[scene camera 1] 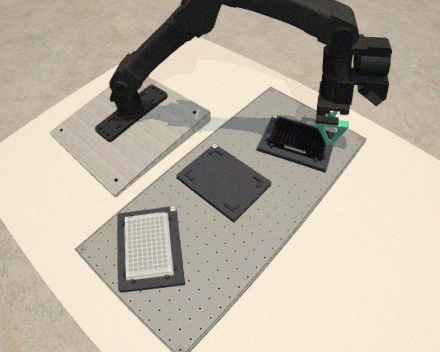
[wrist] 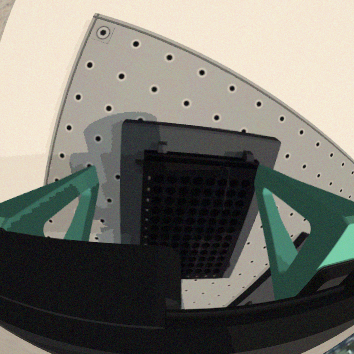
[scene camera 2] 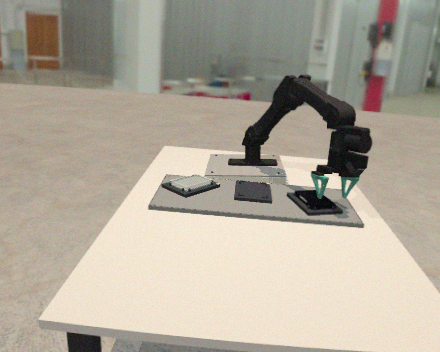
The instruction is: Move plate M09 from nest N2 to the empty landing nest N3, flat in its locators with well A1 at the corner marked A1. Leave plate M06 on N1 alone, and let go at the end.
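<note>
A black multi-well plate (scene camera 1: 297, 137) (scene camera 2: 307, 198) (wrist: 195, 215) lies in the dark nest (scene camera 1: 295, 158) (scene camera 2: 327, 210) (wrist: 200, 135) at the right of the board; its label is too small to read. My gripper (scene camera 1: 327, 135) (scene camera 2: 333, 198) (wrist: 176, 173) is open and empty above that nest. In the wrist view one green finger is left of the nest, the other near the plate's upper right corner. The middle nest (scene camera 1: 225, 182) (scene camera 2: 253, 192) is empty, with a small pale mark (scene camera 1: 214, 146) at one corner. A white plate (scene camera 1: 148, 246) (scene camera 2: 192, 183) lies in the left nest (scene camera 1: 150, 284) (scene camera 2: 187, 192).
The nests stand on a grey perforated board (scene camera 1: 215, 265) (scene camera 2: 220, 212) (wrist: 165, 75) on a cream table (scene camera 1: 350, 260) (scene camera 2: 225, 270). The arm's base sits on a pale mounting plate (scene camera 1: 85, 135) (scene camera 2: 217, 167) behind the board. The arm casts a shadow across the board.
</note>
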